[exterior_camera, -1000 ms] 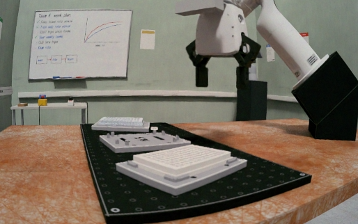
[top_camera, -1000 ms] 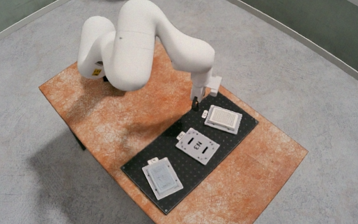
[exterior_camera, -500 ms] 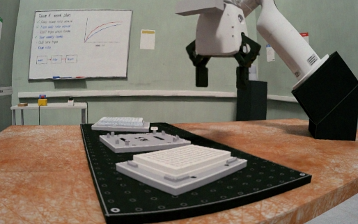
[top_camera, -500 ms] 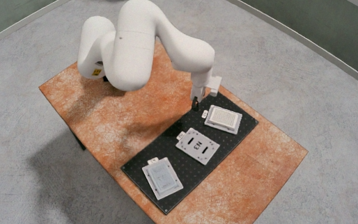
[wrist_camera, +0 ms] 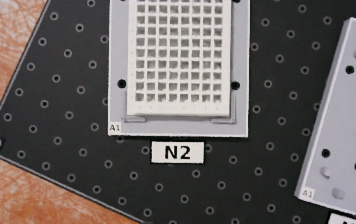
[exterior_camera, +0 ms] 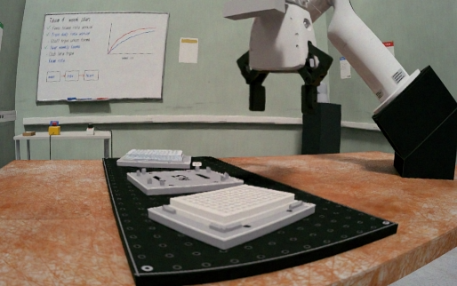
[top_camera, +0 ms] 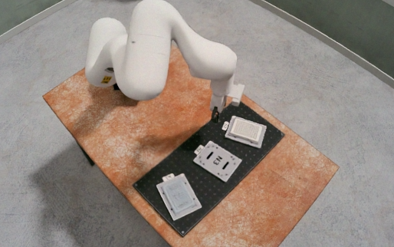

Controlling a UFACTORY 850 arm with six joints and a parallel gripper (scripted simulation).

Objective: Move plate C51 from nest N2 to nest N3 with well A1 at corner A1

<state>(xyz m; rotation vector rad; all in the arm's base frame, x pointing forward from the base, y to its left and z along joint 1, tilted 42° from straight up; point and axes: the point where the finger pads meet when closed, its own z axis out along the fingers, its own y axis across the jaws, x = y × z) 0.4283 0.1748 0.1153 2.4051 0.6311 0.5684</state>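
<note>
The plate lies 11 cm below my hand, 11 cm ahead of it and 8 cm to the left of it. From my hand the other things lie so: plate C15: 35 cm to the right, 11 cm below, 10 cm ahead; then nest N2: 13 cm below, 11 cm ahead, 8 cm to the left.
</note>
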